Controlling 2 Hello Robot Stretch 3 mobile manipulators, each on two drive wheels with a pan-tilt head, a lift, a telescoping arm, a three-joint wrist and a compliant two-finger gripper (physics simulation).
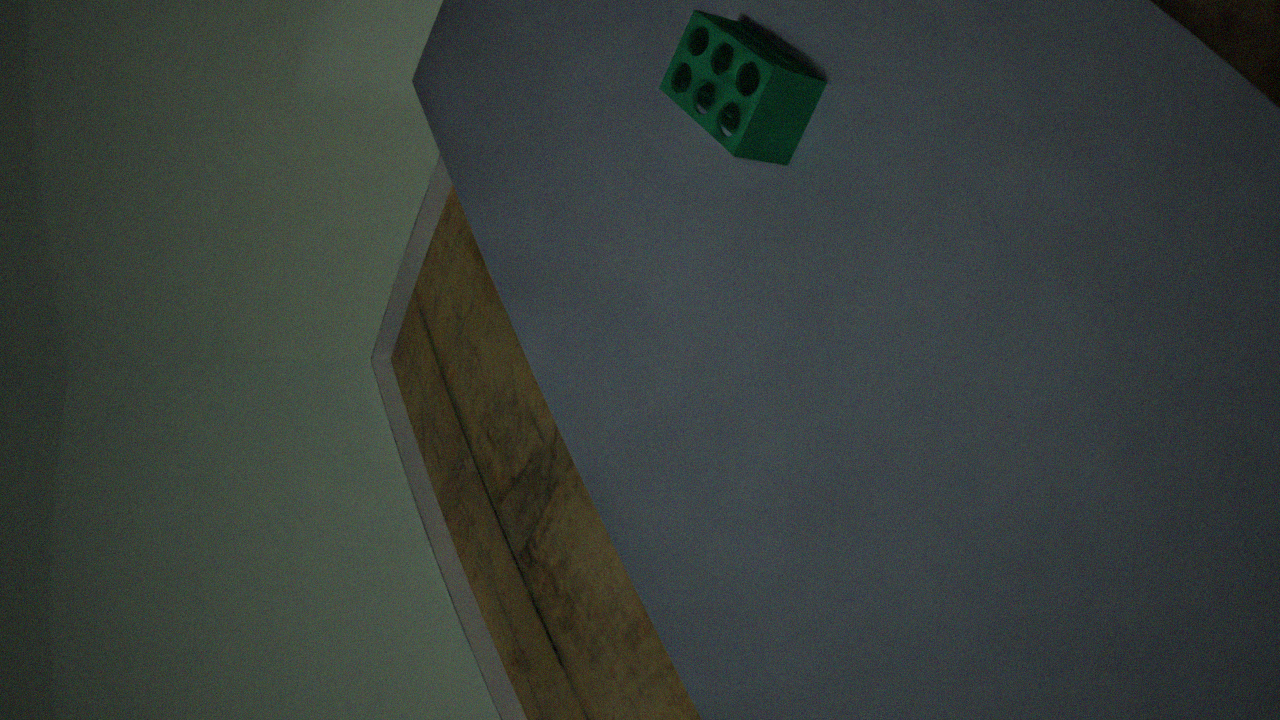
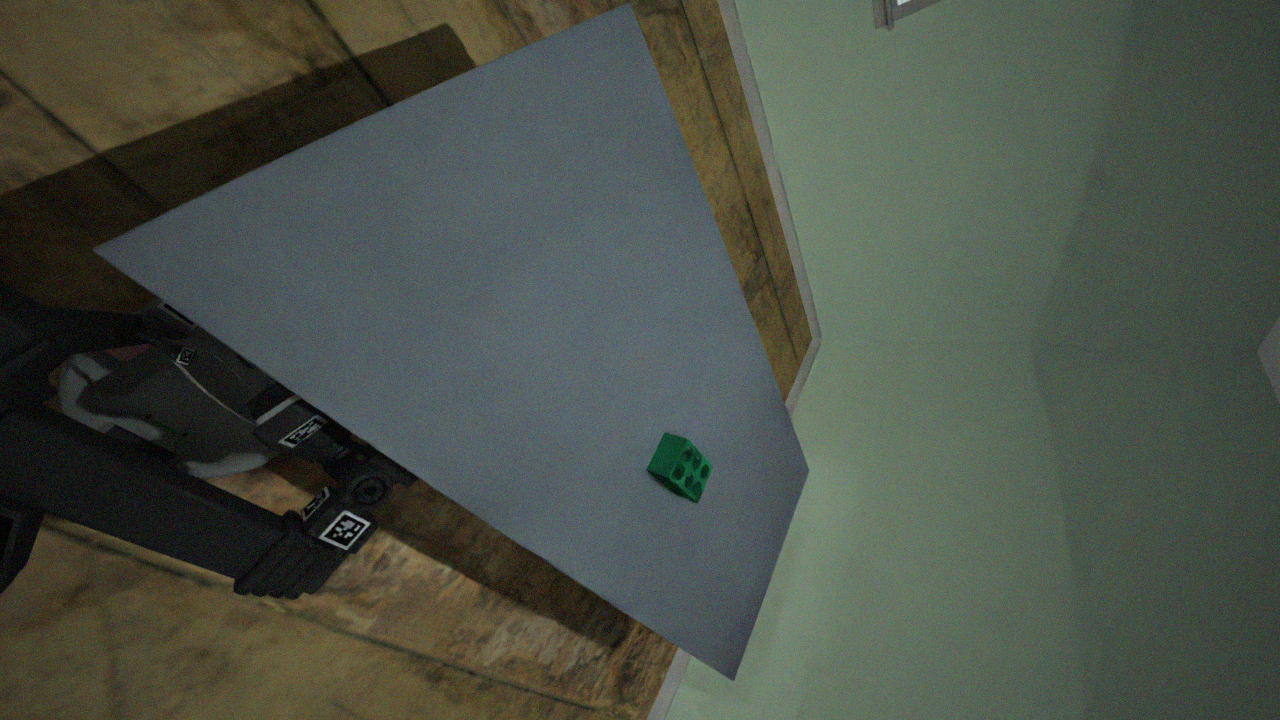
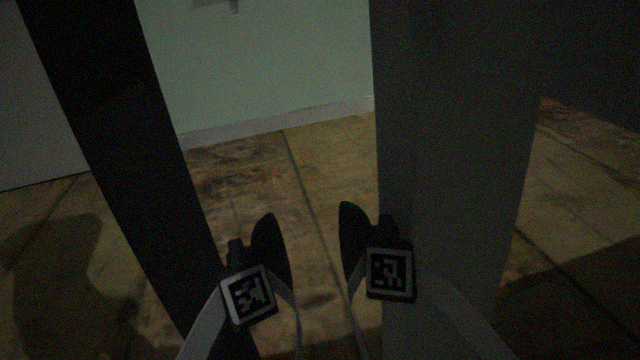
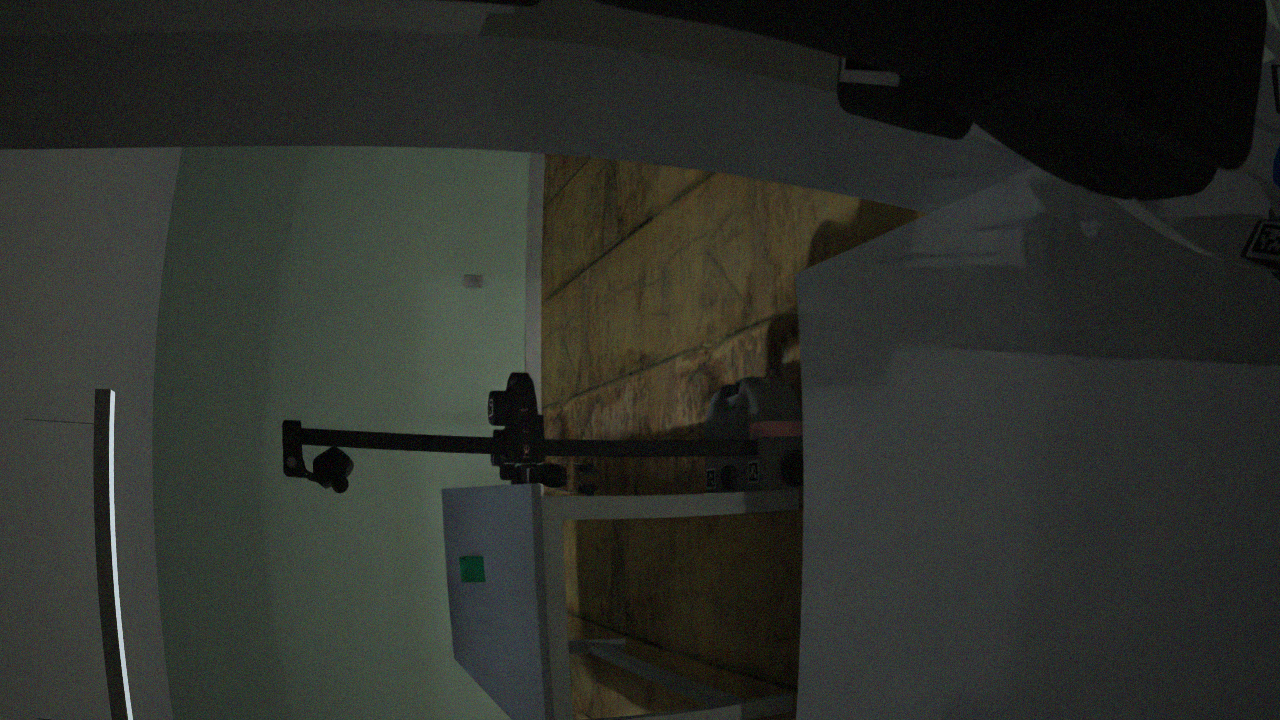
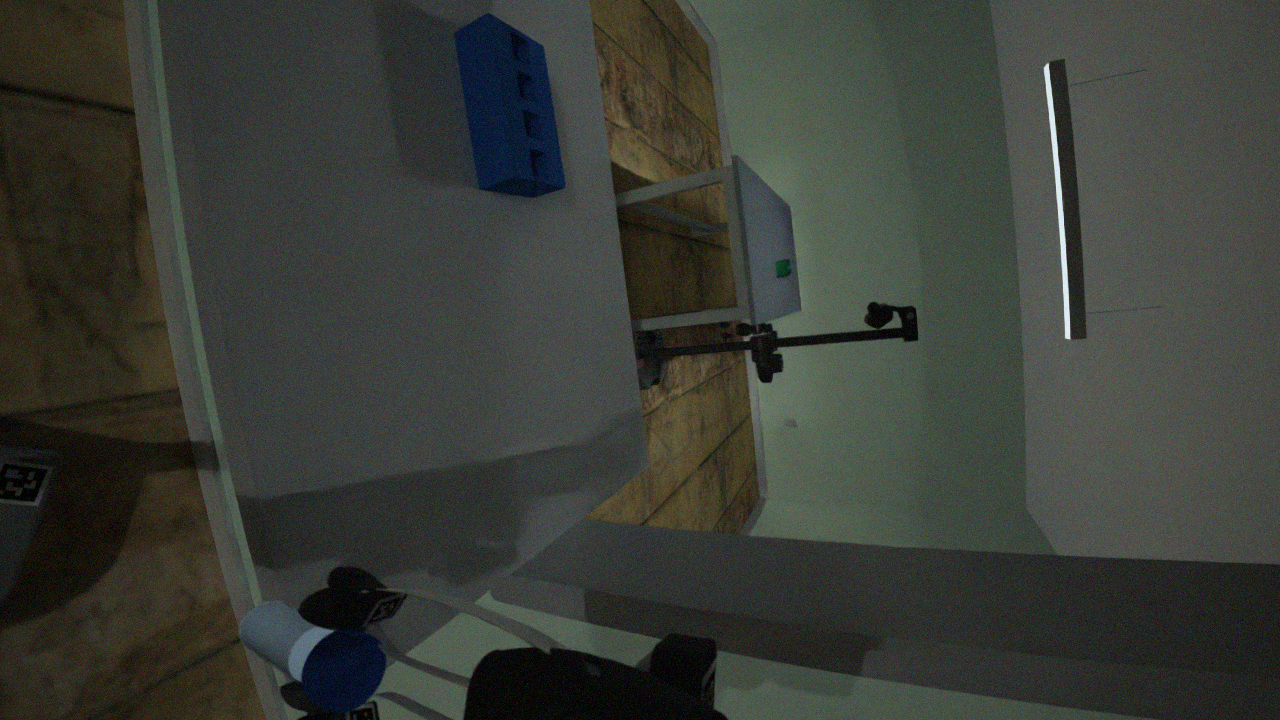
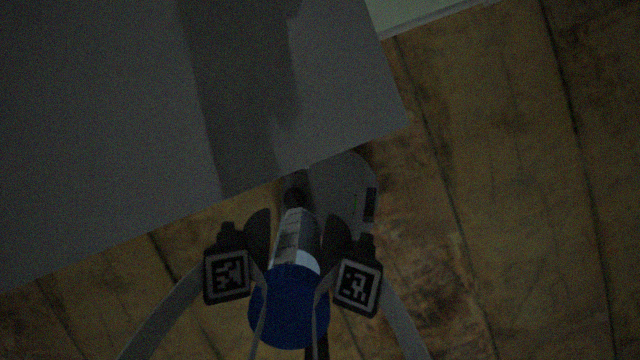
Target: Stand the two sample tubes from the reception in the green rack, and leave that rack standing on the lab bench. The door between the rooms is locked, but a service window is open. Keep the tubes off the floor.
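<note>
The green rack (image 1: pixel 778 116) (image 2: pixel 664 454) (image 4: pixel 471 569) (image 5: pixel 783 267) stands on the lab bench (image 1: pixel 895 402) (image 2: pixel 492 268) (image 4: pixel 501 635) (image 5: pixel 762 223), its holes facing up. Pale spots show in two holes; I cannot tell what they are. r1's gripper (image 3: pixel 312 245) is open and empty, low beside a grey bench leg. r2's gripper (image 5: pixel 322 646) (image 6: pixel 297 241) is shut on a sample tube (image 5: pixel 275 628) (image 6: pixel 295 235) with a blue cap. It holds the tube near the edge of the grey window shelf (image 5: pixel 402 313) (image 6: pixel 100 125) (image 4: pixel 1029 537). The second tube cannot be made out.
A blue rack (image 5: pixel 514 116) with four square openings stands on the window shelf. The window's grey side frame (image 5: pixel 805 582) (image 4: pixel 358 89) lies close to r2's arm. r1's mast (image 4: pixel 402 440) (image 5: pixel 832 338) rises beside the bench. Walls stand close behind the bench.
</note>
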